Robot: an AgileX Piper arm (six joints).
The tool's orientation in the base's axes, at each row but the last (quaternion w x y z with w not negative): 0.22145, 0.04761, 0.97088, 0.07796; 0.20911, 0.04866, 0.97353, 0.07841; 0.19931, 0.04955, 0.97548, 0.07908; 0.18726, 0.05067, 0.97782, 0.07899
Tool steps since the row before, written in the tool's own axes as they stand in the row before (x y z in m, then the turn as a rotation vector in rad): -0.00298, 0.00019, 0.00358, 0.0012, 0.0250, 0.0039; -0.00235, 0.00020, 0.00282, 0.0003, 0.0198, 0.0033; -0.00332, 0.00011, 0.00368, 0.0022, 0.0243, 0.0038; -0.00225, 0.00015, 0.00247, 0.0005, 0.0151, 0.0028
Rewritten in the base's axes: 0.00425, 0.00027, -0.00189, 0.0021, 0.0252, 0.0003; 0.00332, 0.00027, -0.00157, 0.0023, 0.0199, 0.0003; 0.00451, 0.00018, -0.00206, 0.0011, 0.0247, -0.0001; 0.00302, 0.00019, -0.00143, 0.0016, 0.0153, -0.0001
